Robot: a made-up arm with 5 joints.
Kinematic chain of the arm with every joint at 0, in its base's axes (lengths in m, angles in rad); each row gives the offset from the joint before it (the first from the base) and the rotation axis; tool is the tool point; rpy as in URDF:
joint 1: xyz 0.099 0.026 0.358 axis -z
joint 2: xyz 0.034 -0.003 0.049 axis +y
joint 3: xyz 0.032 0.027 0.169 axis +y
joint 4: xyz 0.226 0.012 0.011 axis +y
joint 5: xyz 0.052 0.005 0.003 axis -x
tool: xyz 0.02 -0.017 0.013 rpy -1.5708 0 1.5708
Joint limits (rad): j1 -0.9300..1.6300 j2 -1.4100..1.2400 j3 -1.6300..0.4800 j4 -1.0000..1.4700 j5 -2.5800..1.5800
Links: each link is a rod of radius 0.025 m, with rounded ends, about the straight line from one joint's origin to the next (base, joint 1, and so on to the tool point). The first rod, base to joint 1, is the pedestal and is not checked.
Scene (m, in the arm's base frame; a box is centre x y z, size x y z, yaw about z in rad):
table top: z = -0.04
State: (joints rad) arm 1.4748 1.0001 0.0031 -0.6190 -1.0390
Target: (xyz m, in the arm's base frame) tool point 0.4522 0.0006 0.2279
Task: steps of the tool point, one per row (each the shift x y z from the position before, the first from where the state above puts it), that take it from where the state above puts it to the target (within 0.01 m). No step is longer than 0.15 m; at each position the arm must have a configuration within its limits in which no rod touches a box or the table.
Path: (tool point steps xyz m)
1: 0.0977 0.0356 -0.0058
2: 0.0831 0.0596 -0.0057
3: 0.0628 0.0783 -0.0054
4: 0.0387 0.0906 -0.0052
5: 0.0125 0.0958 -0.0050

